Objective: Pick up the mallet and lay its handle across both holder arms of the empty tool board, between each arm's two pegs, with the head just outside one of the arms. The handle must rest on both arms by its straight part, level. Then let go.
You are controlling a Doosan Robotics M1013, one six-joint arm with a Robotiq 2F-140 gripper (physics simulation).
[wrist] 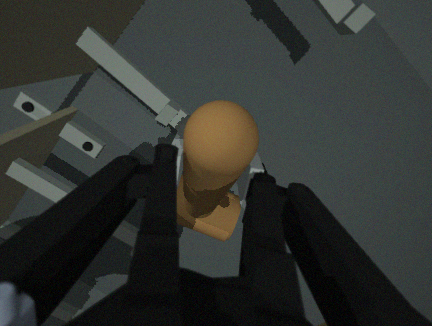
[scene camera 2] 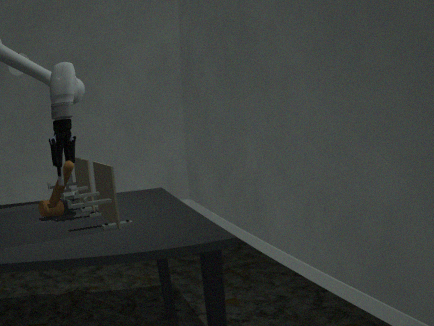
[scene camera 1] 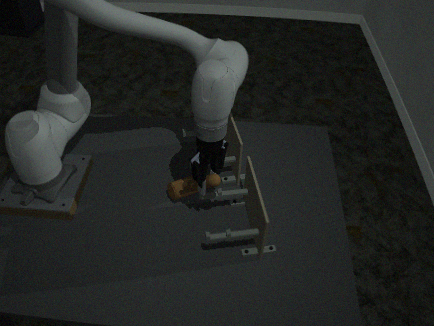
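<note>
The orange mallet point(scene camera 1: 188, 186) point(scene camera 2: 61, 191) point(wrist: 218, 140) leans with its head low at the table and its handle slanting upward. Its round handle end faces the wrist camera. My gripper point(scene camera 1: 202, 184) point(scene camera 2: 61, 176) point(wrist: 213, 146) points down and is shut on the handle, with a finger on each side; the pads are partly hidden. The nearer upright board point(scene camera 1: 257, 205) point(scene camera 2: 106, 191) has two pale pegged arms point(scene camera 1: 232, 235) reaching toward the robot's side, with no tool resting on them. The mallet is close beside one of these arms point(scene camera 1: 234, 192) point(wrist: 125, 72).
A second upright board point(scene camera 1: 235, 150) point(scene camera 2: 83, 172) point(wrist: 40, 124) with pale arms stands behind the nearer board, close to my gripper. Pale foot brackets point(scene camera 1: 258, 250) point(scene camera 2: 117, 224) hold the boards on the dark table point(scene camera 1: 135, 250) point(scene camera 2: 160, 220). The robot base is at the left.
</note>
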